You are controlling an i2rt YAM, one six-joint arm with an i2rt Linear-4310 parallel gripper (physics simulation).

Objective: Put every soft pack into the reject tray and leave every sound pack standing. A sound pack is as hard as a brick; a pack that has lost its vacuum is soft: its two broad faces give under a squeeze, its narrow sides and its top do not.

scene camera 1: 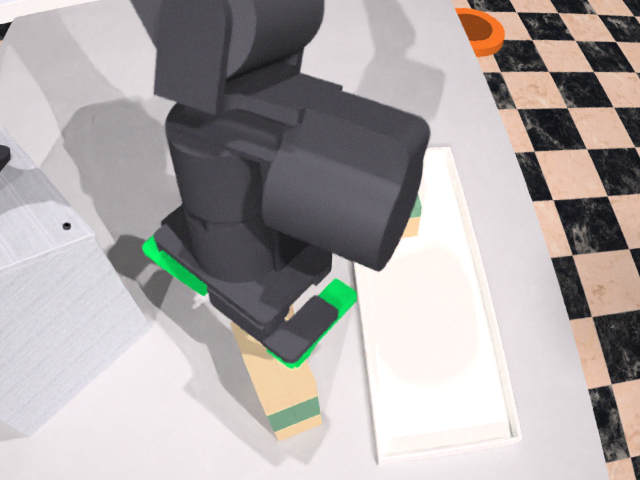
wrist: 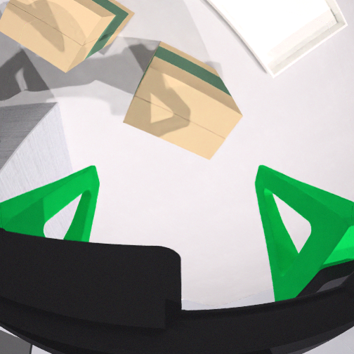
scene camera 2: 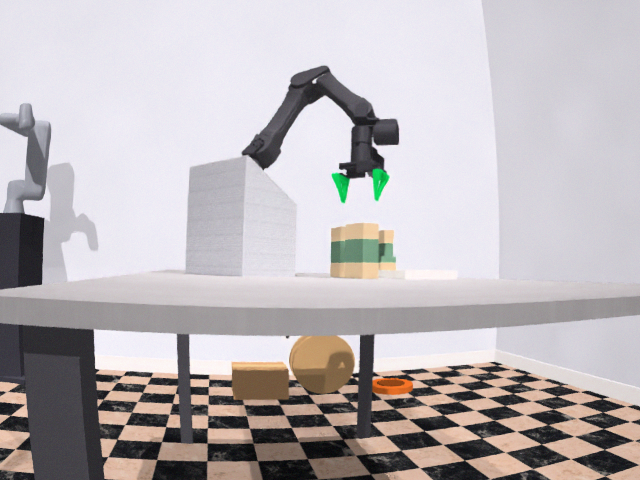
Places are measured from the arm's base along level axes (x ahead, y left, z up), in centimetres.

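Where they show: gripper, fingertip midpoint: [scene camera 1: 252, 324] [scene camera 2: 359, 201]; arm's base, origin of the base link: [scene camera 2: 242, 185].
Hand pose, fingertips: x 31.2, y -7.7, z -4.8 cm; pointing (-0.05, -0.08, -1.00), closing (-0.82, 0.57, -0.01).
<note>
Things, the pixels of their top centre, and the offset from my fingertips.
- nearest pack, middle of its top: [scene camera 1: 257, 357] [scene camera 2: 358, 223] dx -0.4, dy -0.4, dz -5.8 cm
- left pack, middle of its top: [scene camera 2: 339, 248] dx -3.6, dy +12.8, dz -11.8 cm
- front pack, middle of its top: [scene camera 2: 357, 247] dx -0.4, dy -0.4, dz -11.8 cm
- right pack, middle of its top: [scene camera 2: 383, 237] dx +11.5, dy +25.2, dz -7.5 cm
- partly hidden pack, middle of its top: [scene camera 1: 403, 191] dx +12.9, dy +25.5, dz -15.5 cm
- white tray, middle of its top: [scene camera 1: 423, 280] [scene camera 2: 402, 270] dx +15.3, dy +14.4, dz -17.7 cm
My gripper [scene camera 1: 245, 304] [scene camera 2: 360, 200] [wrist: 176, 174] is open and empty, its green fingers high above the packs. Tan packs with a green band stand close together on the table. In scene camera 1 the nearest pack [scene camera 1: 279, 379] stands left of the tray, with another mostly hidden behind it. In scene camera 2 a left pack [scene camera 2: 338, 253], a front pack [scene camera 2: 362, 250] and a right pack [scene camera 2: 386, 237] show. The wrist view shows one pack [wrist: 185, 107] beyond the fingertips and another pack [wrist: 55, 27] at upper left. A partly hidden pack [scene camera 1: 412, 226] is in the white tray [scene camera 1: 485, 289] [scene camera 2: 434, 274] [wrist: 245, 44]. Softness cannot be seen.
A tall grey block [scene camera 1: 62, 320] [scene camera 2: 217, 222] [wrist: 25, 130] stands left of the packs and carries the arm. An orange ring [scene camera 1: 496, 43] [scene camera 2: 379, 387] lies on the floor, beside a tan disc [scene camera 2: 320, 361] and a brown box [scene camera 2: 260, 382] under the table.
</note>
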